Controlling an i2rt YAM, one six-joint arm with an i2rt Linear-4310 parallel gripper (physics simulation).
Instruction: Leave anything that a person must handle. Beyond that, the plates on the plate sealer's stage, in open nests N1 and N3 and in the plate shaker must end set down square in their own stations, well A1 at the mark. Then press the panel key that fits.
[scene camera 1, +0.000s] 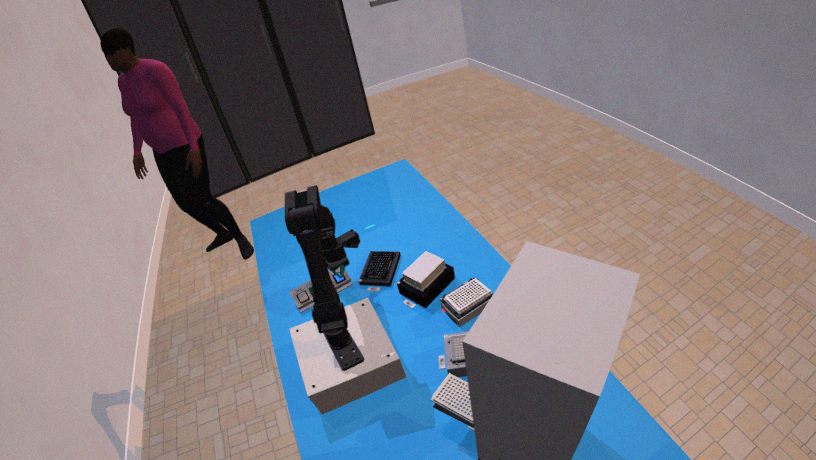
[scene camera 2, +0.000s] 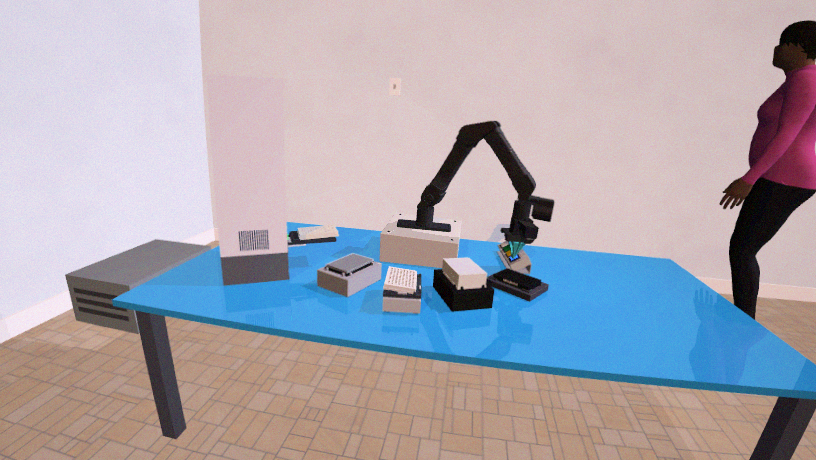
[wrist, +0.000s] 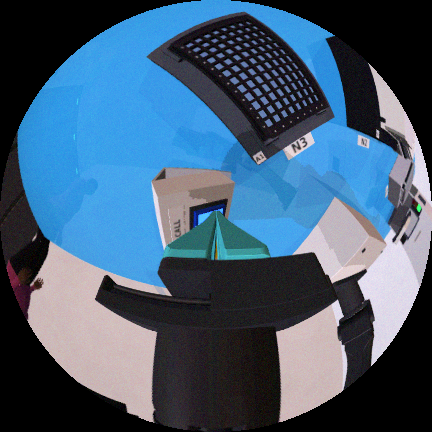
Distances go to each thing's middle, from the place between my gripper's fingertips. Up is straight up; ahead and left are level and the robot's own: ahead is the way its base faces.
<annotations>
The button box (scene camera 1: 303, 295) lies 80 mm behind my hand, 20 mm to the left of it and 10 mm below it. Also, from my hand: white plate (scene camera 2: 464, 272): 240 mm ahead, 190 mm to the right, 30 mm above; then station N3 (wrist: 295, 139): 150 mm ahead, 30 mm below, 10 mm to the right.
</annotations>
